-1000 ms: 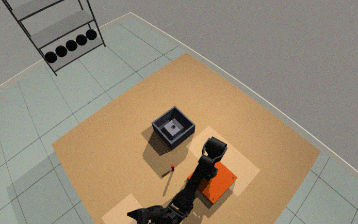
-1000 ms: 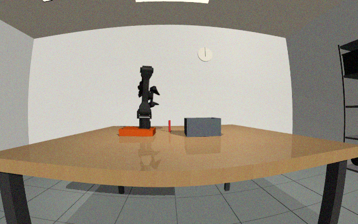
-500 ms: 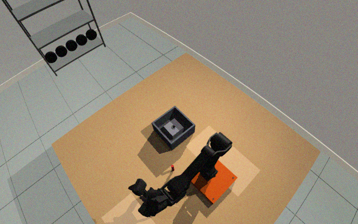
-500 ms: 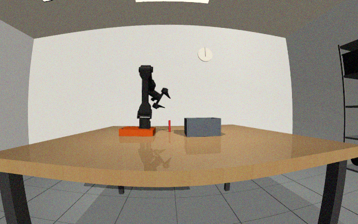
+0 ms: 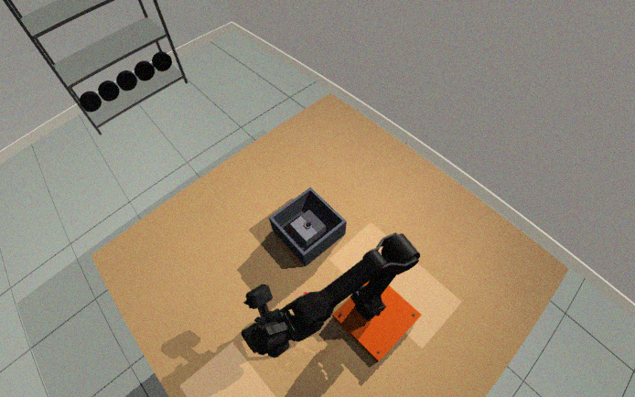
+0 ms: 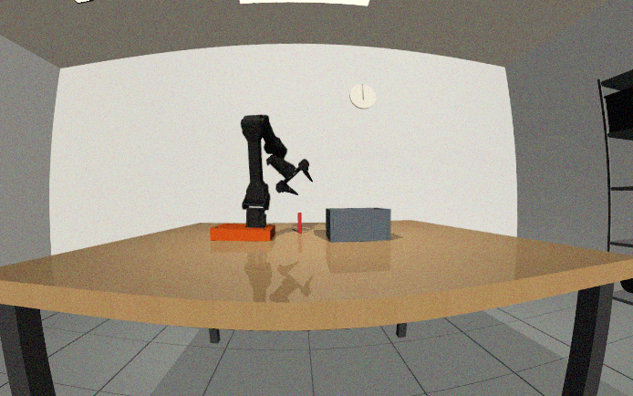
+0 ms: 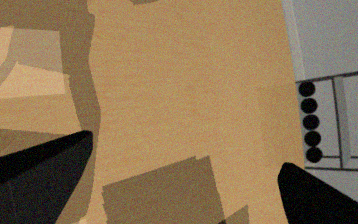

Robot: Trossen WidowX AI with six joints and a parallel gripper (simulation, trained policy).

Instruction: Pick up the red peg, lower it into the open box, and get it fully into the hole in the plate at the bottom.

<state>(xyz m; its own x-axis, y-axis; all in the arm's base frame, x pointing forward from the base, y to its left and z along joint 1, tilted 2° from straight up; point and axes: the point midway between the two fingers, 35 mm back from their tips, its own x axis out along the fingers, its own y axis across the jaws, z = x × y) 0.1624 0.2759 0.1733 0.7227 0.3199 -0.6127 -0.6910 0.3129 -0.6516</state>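
My gripper tip is now 17 cm to the left of the red peg, 14 cm above it and 3 cm past it. Round my gripper tip: grey box 35 cm to the right, 16 cm below, 15 cm ahead; then plate 35 cm to the right, 15 cm ahead, 14 cm below.
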